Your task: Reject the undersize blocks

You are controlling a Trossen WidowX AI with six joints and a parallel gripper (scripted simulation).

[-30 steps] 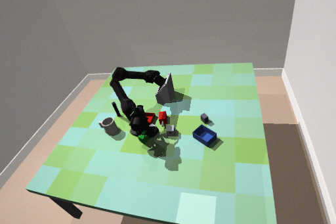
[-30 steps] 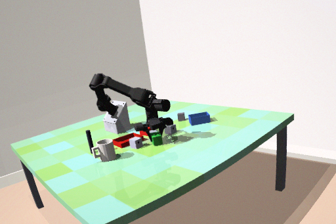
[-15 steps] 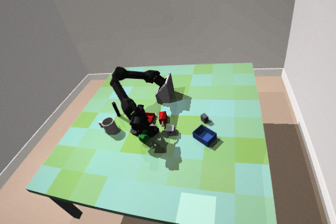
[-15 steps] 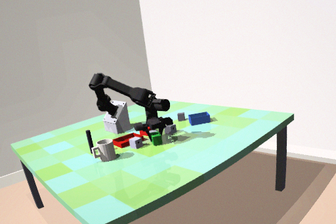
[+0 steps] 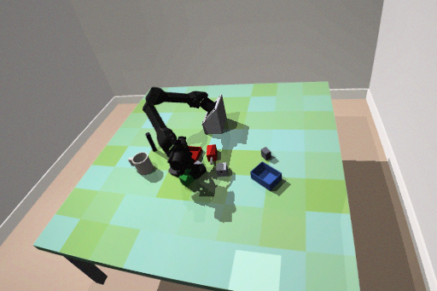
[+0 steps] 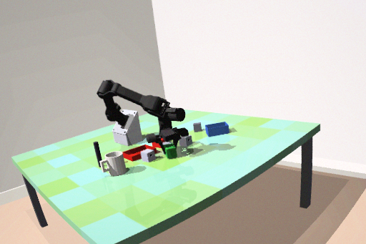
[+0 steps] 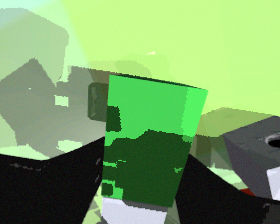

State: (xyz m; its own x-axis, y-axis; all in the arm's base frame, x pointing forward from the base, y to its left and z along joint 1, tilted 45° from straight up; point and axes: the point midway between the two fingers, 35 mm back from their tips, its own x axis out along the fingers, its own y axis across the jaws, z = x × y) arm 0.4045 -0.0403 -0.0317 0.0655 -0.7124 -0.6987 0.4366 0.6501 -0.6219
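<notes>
My gripper tip is 5 cm past the steel block, 14 cm to the right of it and 1 cm below it. Round my gripper tip: green GO gauge (1 cm behind, 2 cm above); then mug (3 cm behind, 29 cm to the right, 2 cm above); then red reject tray (14 cm behind, 8 cm to the right).
</notes>
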